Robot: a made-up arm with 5 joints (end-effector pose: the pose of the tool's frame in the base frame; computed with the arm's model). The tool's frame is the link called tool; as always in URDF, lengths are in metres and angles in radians. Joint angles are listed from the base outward.
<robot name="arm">
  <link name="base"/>
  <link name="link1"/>
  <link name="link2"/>
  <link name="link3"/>
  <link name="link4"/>
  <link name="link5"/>
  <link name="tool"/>
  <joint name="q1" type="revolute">
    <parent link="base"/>
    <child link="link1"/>
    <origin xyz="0 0 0.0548"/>
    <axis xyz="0 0 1"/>
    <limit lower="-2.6" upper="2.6"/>
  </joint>
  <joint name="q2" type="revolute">
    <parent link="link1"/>
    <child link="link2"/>
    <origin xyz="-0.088 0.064 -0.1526"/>
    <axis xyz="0 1 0"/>
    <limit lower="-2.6" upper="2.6"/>
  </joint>
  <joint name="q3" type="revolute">
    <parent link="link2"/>
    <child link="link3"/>
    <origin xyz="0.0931 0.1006 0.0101"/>
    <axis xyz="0 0 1"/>
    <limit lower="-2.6" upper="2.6"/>
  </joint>
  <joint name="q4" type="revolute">
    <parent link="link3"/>
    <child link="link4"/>
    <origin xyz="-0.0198 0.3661 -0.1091"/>
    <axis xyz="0 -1 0"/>
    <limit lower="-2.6" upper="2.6"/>
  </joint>
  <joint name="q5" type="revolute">
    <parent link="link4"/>
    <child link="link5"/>
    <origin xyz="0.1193 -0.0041 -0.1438"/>
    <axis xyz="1 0 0"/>
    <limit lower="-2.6" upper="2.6"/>
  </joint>
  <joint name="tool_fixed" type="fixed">
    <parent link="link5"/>
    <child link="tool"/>
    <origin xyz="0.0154 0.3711 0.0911"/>
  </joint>
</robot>
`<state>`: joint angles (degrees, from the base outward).
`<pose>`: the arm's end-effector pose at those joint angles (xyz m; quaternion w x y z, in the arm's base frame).
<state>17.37 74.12 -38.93 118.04 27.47</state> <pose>-0.2513 0.7407 -0.4546 0.8996 -0.0625 -0.3475 0.2568</pose>
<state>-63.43 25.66 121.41 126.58 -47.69</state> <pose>-0.2587 0.4499 0.3550 0.5539 0.3257 -0.7064 -0.2967</pose>
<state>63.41 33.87 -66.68 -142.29 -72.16</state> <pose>-0.5120 0.6902 -0.1888 0.1207 -0.1616 0.9158 0.3472</pose>
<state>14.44 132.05 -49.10 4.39 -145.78</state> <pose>-0.6615 -0.0434 0.0469 0.3411 0.5417 -0.3220 -0.6975</pose>
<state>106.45 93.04 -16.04 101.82 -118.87</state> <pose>-0.2845 -0.0655 -0.7067 0.2742 -0.5078 -0.7697 0.2732</pose>
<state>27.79 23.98 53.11 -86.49 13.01</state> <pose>-0.8120 0.2504 -0.1229 0.4463 -0.3534 0.7093 0.4158</pose>
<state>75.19 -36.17 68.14 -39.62 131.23</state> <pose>-0.2785 0.1410 -0.1431 0.4217 0.2330 0.7006 0.5264</pose>
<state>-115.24 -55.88 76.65 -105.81 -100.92</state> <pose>-0.1613 0.3479 -0.4831 0.2583 -0.3887 0.8645 0.1867</pose>
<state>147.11 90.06 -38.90 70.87 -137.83</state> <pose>0.1820 -0.1075 -0.6413 0.1137 0.3826 0.9147 -0.0628</pose>
